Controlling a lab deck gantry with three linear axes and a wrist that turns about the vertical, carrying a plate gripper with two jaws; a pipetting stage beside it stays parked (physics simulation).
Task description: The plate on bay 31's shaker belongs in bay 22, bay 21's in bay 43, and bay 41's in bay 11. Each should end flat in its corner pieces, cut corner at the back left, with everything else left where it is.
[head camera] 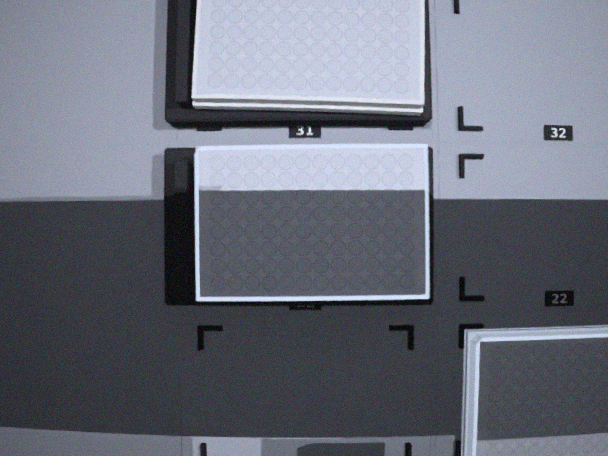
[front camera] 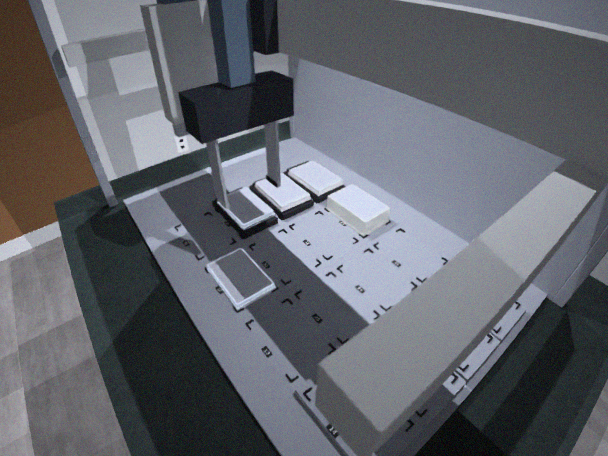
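Seen in the pictures: gripper, fingertip midpoint: (front camera: 249, 192); robot's base, origin of the base link: (front camera: 176, 227).
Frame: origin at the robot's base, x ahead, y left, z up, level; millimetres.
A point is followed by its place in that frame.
Observation:
A plate (front camera: 247, 210) {x 91, y 146, z 36 mm} (head camera: 315, 225) {x 69, y 151, z 37 mm} lies on bay 21's black shaker (head camera: 179, 250) {x -4, y 138, z 31 mm}. Behind it, a white plate (front camera: 284, 192) {x 86, y 254, z 36 mm} (head camera: 310, 55) {x 67, y 242, z 37 mm} lies slightly askew on bay 31's black shaker (head camera: 175, 50) {x -12, y 255, z 19 mm}. Another white plate (front camera: 316, 176) {x 78, y 361, z 37 mm} lies on bay 41's shaker in the front view. My gripper (front camera: 250, 196) {x 194, y 105, z 160 mm} is open and empty, its jaws pointing down above the bay 21 plate. Bay 22 (front camera: 284, 255) {x 229, y 150, z 0 mm} (head camera: 555, 230) {x 225, y 148, z 0 mm}, bay 43 (front camera: 410, 250) {x 386, y 372, z 0 mm} and bay 11 (front camera: 205, 235) {x 68, y 44, z 0 mm} (head camera: 305, 380) {x 64, y 54, z 0 mm} hold no plate. Cut corners cannot be made out.
A plate (front camera: 242, 277) {x 240, y 43, z 15 mm} (head camera: 540, 390) {x 208, y 50, z 14 mm} lies in bay 12. A tall white block (front camera: 357, 207) {x 242, y 346, z 42 mm} stands in bay 42, beside the bay 41 plate. A thick grey beam (front camera: 450, 310) {x 622, y -31, z 400 mm} crosses the right side. A dark shadow band (front camera: 295, 310) (head camera: 90, 310) covers part of the deck.

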